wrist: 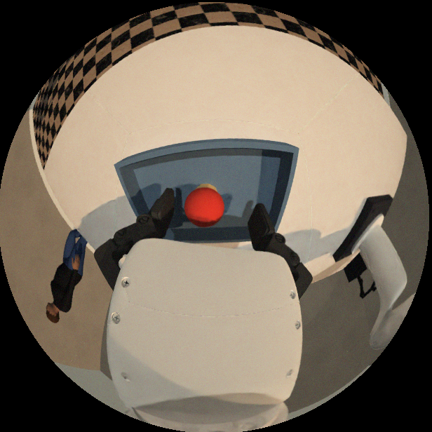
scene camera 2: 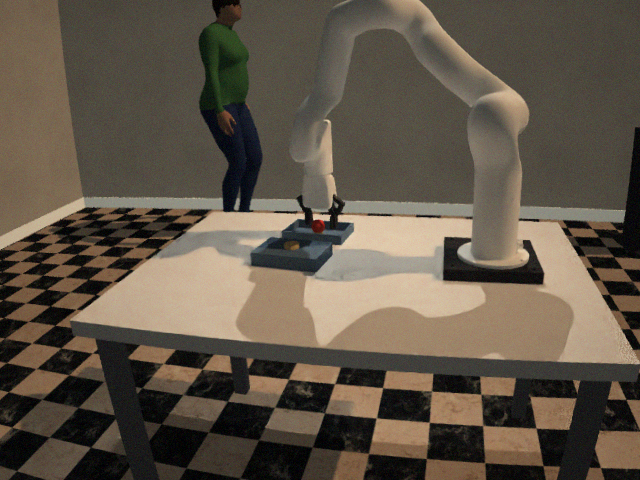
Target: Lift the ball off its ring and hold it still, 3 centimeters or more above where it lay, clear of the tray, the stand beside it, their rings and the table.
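A red ball (scene camera 2: 318, 226) (wrist: 204, 207) is at the far blue tray (scene camera 2: 340, 237) (wrist: 215, 144). Part of its yellow ring (wrist: 207, 186) shows behind the ball in the wrist view. My gripper (scene camera 2: 321, 225) (wrist: 213, 206) is open, pointing down at the tray, with one finger on each side of the ball. In the wrist view there is a gap on both sides, a little smaller on the left. The scene view shows the fingertips at about the ball's height. How the ball's underside meets the ring is hidden.
A second blue box (scene camera 2: 284, 260), holding a yellow ring (scene camera 2: 291, 246), stands in front of the tray. The robot's black base (scene camera 2: 491, 273) (wrist: 375, 205) is on the right of the white table (scene camera 2: 206, 299) (wrist: 225, 85). A person in green (scene camera 2: 227, 67) stands behind the table.
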